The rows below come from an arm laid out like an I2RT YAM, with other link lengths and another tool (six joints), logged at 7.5 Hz.
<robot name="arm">
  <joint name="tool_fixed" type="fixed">
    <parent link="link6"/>
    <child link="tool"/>
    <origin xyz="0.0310 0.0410 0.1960" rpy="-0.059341 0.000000 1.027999"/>
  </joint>
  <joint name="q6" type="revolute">
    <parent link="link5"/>
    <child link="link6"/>
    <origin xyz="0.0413 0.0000 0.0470" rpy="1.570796 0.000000 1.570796"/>
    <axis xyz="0 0 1"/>
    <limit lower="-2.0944" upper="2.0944"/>
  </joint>
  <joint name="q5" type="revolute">
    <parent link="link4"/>
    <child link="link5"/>
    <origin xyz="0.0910 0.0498 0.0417" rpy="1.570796 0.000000 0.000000"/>
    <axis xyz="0 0 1"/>
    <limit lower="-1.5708" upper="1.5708"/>
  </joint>
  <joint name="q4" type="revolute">
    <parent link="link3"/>
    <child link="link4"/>
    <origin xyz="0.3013 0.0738 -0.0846"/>
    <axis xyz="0 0 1"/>
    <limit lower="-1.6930" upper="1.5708"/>
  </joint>
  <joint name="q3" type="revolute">
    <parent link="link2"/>
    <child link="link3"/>
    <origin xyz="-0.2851 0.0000 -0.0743" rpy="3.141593 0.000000 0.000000"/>
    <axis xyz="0 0 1"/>
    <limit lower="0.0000" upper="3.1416"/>
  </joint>
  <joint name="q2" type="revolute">
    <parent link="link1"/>
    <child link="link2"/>
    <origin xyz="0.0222 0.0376 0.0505" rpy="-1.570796 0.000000 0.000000"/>
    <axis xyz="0 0 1"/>
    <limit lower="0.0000" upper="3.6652"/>
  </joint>
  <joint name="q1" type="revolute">
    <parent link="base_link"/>
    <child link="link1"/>
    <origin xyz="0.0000 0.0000 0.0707"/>
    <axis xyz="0 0 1"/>
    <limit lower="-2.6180" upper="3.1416"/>
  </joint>
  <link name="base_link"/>
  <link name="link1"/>
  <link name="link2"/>
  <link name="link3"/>
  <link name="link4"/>
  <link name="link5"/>
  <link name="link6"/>
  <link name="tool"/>
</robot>
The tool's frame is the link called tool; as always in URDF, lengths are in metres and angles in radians.
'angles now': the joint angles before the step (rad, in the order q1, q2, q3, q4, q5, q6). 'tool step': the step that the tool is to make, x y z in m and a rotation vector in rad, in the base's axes. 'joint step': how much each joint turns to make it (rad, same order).
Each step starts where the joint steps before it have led.
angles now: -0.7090 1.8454 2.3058 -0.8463 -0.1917 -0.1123
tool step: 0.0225 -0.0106 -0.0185 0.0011 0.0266 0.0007
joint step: 0.0191 0.0893 0.0720 -0.0052 0.0232 -0.0080
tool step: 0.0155 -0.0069 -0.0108 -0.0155 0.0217 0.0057
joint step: 0.0144 0.0627 0.0563 -0.0038 0.0183 -0.0203
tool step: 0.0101 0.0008 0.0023 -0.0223 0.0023 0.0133
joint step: 0.0141 0.0302 0.0414 -0.0016 0.0083 -0.0172
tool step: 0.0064 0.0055 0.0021 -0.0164 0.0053 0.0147
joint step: 0.0154 0.0089 0.0159 -0.0032 0.0071 -0.0148
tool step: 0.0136 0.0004 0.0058 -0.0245 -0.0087 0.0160
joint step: 0.0145 0.0510 0.0782 -0.0074 0.0042 -0.0141
